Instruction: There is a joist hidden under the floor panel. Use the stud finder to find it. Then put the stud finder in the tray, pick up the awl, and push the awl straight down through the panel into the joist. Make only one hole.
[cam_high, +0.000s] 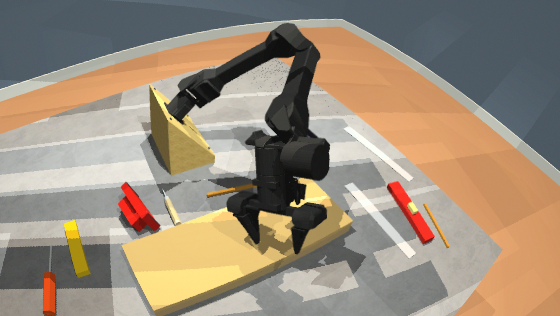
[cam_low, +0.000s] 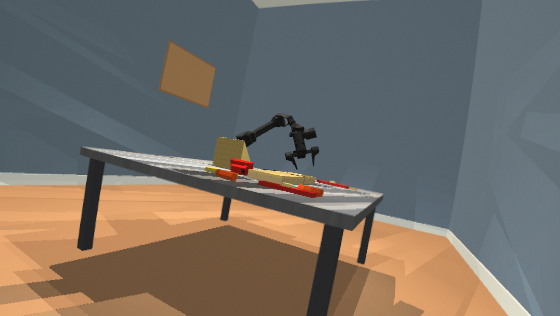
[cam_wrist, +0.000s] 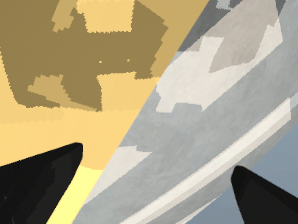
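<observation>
The stud finder is 250 mm to the right of my gripper tip, 230 mm behind it and 70 mm below it. Also, from my gripper tip: awl (270 mm behind, 140 mm to the right, 80 mm below); dark tray (330 mm behind, 260 mm to the left, 80 mm below); yellow bar (440 mm to the right, 200 mm behind, 80 mm below).
</observation>
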